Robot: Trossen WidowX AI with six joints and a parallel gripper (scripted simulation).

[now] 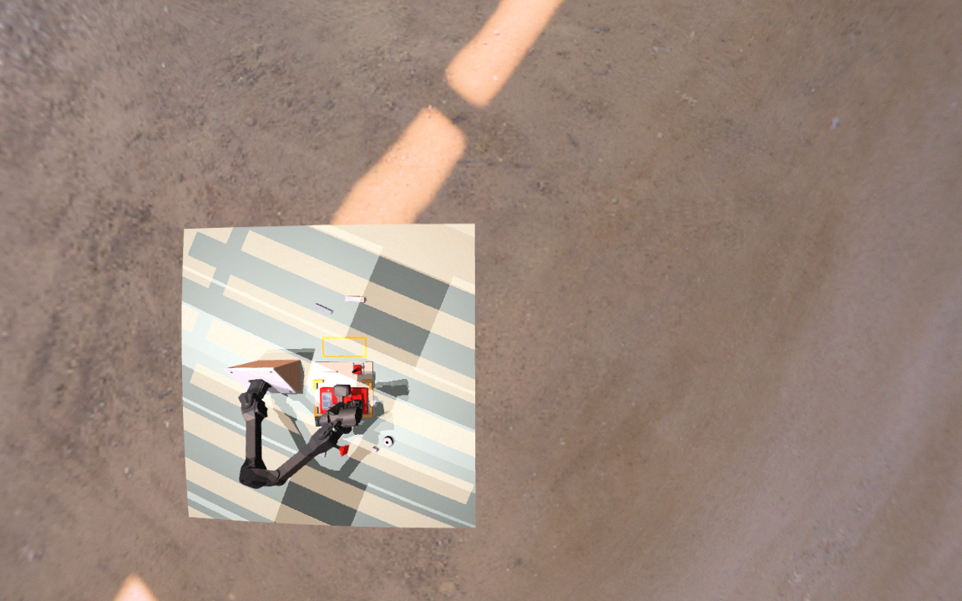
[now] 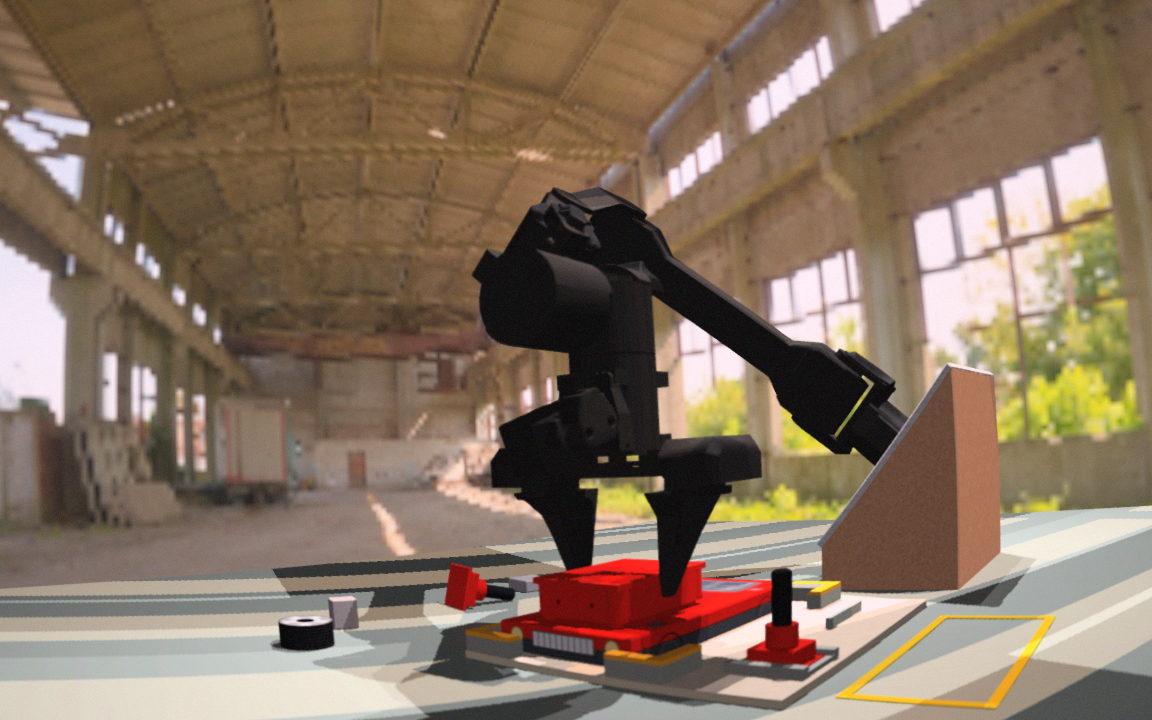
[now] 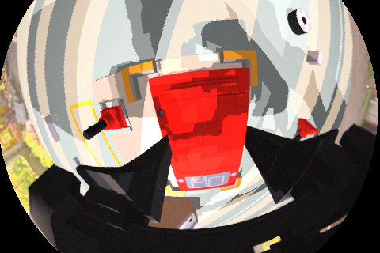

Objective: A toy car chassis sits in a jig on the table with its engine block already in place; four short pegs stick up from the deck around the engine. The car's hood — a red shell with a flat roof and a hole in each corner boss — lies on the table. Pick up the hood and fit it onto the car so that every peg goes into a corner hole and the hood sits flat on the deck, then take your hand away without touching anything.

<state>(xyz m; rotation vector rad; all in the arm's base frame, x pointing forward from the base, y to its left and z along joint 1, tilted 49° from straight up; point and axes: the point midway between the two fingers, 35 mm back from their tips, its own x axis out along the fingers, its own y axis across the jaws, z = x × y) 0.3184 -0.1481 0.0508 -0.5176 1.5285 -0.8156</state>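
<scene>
Right now the red hood is 10 mm above my gripper tip. Also, from my gripper tip: grey engine block 10 mm below; black wheel 190 mm to the right, 110 mm ahead, 30 mm below.
</scene>
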